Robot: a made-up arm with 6 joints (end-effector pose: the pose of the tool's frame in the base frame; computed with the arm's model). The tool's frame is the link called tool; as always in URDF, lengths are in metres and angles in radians. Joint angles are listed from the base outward.
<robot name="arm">
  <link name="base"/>
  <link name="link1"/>
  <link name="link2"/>
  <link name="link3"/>
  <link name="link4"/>
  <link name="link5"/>
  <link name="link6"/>
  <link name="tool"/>
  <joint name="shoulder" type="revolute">
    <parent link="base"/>
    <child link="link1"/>
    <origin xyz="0 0 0.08" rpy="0 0 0"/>
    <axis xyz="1 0 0"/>
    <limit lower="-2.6" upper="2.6"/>
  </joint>
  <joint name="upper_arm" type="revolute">
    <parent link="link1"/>
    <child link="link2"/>
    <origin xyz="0.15 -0.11 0.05" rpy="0 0 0"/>
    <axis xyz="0 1 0"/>
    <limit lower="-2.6" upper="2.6"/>
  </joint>
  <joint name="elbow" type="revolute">
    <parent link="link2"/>
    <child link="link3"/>
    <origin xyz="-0.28 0.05 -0.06" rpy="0 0 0"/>
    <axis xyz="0 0 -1"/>
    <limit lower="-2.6" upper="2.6"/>
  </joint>
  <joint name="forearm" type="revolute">
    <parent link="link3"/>
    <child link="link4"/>
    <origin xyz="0.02 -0.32 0.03" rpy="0 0 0"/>
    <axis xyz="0 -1 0"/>
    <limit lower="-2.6" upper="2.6"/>
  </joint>
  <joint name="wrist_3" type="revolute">
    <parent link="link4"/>
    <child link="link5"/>
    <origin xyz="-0.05 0.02 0.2" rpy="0 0 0"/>
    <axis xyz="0 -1 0"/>
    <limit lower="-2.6" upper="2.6"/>
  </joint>
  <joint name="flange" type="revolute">
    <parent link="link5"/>
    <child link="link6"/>
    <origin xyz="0.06 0.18 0.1" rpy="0 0 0"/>
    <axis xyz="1 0 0"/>
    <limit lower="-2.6" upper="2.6"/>
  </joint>
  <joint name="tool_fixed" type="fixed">
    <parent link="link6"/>
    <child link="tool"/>
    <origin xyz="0.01 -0.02 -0.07" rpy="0 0 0"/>
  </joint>
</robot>
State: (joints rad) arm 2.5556 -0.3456 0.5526 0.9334 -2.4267 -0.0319
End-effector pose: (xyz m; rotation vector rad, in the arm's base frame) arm -0.2851 0.1619 0.1242 2.5621 0.9257 1.4015
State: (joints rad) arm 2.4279 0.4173 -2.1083 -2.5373 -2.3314 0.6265
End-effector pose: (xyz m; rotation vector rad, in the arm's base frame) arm -0.1409 -0.1430 0.1004 -1.0446 1.2661 -0.3240
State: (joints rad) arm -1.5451 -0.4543 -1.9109 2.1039 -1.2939 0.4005
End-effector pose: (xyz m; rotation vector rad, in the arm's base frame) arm 0.0681 -0.1096 0.1932 -0.3205 1.1573 1.7998
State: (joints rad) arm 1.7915 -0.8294 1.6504 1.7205 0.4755 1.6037
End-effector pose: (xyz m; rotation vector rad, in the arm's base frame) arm 0.0169 0.1902 0.3492 0.2411 -1.5316 -1.5559
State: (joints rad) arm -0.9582 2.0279 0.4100 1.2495 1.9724 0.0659
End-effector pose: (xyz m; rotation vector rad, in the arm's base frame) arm 0.3562 0.4261 0.4813 -0.9853 -0.8800 0.9492
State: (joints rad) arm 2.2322 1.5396 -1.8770 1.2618 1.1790 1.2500
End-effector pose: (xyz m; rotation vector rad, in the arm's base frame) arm 0.1289 0.0392 -0.2776 -0.8517 0.1536 0.8765
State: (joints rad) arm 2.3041 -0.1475 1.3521 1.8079 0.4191 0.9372
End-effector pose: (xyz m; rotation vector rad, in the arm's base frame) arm -0.2370 -0.0274 0.2666 0.7620 -0.8634 -1.6811
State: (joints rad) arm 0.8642 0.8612 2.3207 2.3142 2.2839 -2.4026
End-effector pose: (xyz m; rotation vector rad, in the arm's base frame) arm -0.3534 -0.1460 0.2019 0.4748 2.1212 1.1281
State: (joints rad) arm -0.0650 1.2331 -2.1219 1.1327 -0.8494 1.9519
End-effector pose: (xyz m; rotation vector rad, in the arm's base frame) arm 0.2207 -0.1423 0.3378 -1.9349 -1.8013 -0.4100
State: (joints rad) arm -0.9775 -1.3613 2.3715 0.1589 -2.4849 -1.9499
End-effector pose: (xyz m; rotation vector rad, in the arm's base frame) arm 0.0573 -0.2428 -0.1684 -0.4834 0.0767 0.6205
